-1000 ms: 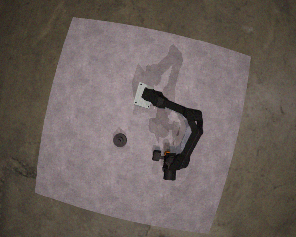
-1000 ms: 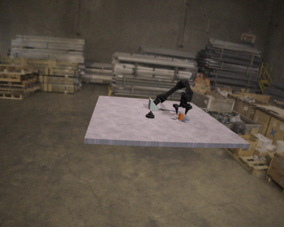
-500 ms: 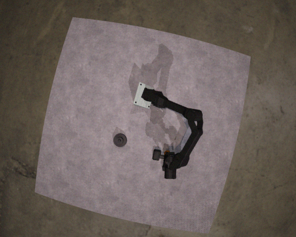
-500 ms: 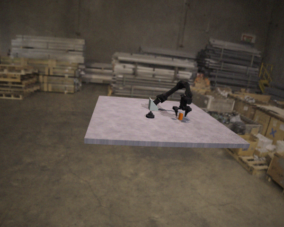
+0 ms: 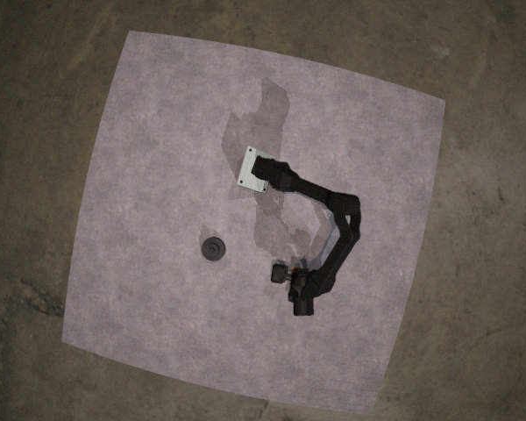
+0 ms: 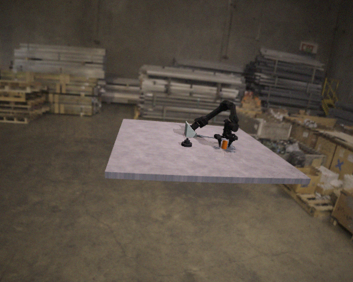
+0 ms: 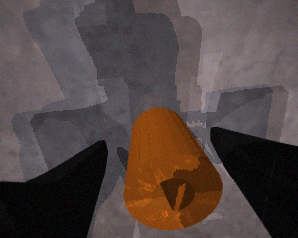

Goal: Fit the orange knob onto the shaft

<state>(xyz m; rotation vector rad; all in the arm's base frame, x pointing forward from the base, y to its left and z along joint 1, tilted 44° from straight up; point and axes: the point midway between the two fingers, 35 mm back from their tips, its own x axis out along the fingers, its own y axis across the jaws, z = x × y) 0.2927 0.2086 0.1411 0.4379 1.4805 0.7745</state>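
My gripper tip is now 2 cm short of the dark pedestal, 31 cm to the left of it and 2 cm below it. Round my gripper tip: orange knob 2 cm above.
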